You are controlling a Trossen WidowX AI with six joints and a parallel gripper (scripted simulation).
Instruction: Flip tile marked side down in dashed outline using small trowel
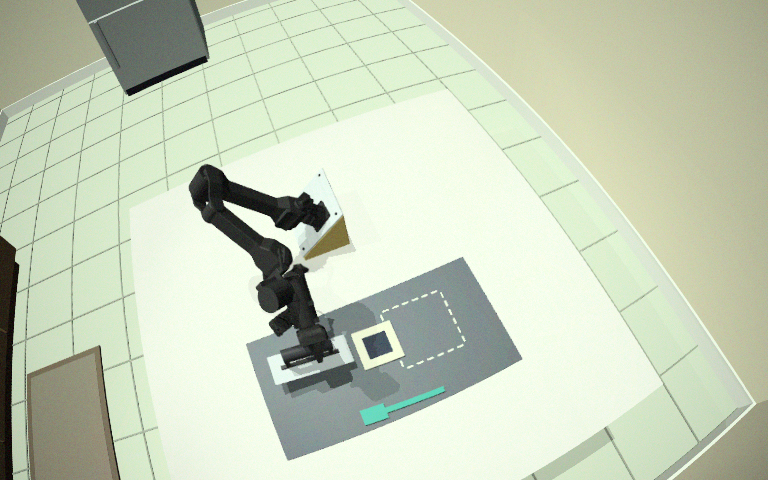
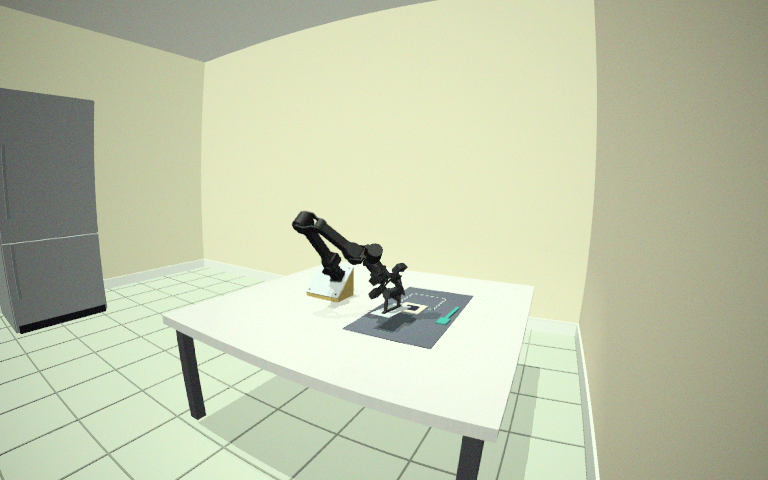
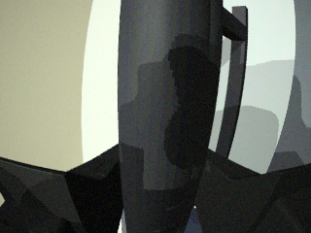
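Now: gripper tip 150 mm to the right of the tile and 90 mm above it. The rest, counted from my gripper tip: grey mat 30 mm ahead, 140 mm to the left, 110 mm below; teal flat tool 160 mm ahead, 110 mm to the left, 90 mm below.
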